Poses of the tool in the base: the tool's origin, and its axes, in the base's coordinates. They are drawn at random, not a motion.
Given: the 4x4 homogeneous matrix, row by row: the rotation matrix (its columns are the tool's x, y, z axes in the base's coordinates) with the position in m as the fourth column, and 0 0 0 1 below. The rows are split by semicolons.
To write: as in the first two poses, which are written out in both.
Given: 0.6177 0.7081 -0.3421 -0.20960; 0.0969 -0.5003 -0.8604 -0.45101; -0.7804 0.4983 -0.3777 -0.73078; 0 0 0 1
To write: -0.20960 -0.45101 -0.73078 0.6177 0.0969 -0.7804 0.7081 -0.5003 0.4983
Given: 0.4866 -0.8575 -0.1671 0.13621; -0.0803 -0.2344 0.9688 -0.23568; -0.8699 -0.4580 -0.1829 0.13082; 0 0 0 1
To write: 0.13621 -0.23568 0.13082 0.4866 -0.0803 -0.8699 -0.8575 -0.2344 -0.4580
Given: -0.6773 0.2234 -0.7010 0.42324; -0.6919 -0.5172 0.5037 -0.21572; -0.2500 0.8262 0.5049 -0.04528; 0 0 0 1
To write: 0.42324 -0.21572 -0.04528 -0.6773 -0.6919 -0.2500 0.2234 -0.5172 0.8262
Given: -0.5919 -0.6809 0.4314 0.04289; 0.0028 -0.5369 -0.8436 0.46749; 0.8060 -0.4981 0.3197 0.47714; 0 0 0 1
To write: 0.04289 0.46749 0.47714 -0.5919 0.0028 0.8060 -0.6809 -0.5369 -0.4981
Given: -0.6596 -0.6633 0.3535 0.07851; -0.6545 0.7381 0.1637 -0.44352; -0.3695 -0.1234 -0.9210 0.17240; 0 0 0 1
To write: 0.07851 -0.44352 0.17240 -0.6596 -0.6545 -0.3695 -0.6633 0.7381 -0.1234
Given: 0.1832 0.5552 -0.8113 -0.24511; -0.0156 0.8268 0.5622 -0.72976; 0.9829 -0.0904 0.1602 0.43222; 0 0 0 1
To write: -0.24511 -0.72976 0.43222 0.1832 -0.0156 0.9829 0.5552 0.8268 -0.0904
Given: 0.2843 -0.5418 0.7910 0.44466; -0.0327 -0.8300 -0.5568 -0.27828; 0.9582 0.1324 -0.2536 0.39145; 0 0 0 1
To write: 0.44466 -0.27828 0.39145 0.2843 -0.0327 0.9582 -0.5418 -0.8300 0.1324
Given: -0.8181 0.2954 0.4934 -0.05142; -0.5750 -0.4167 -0.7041 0.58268; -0.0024 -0.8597 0.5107 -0.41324; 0 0 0 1
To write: -0.05142 0.58268 -0.41324 -0.8181 -0.5750 -0.0024 0.2954 -0.4167 -0.8597
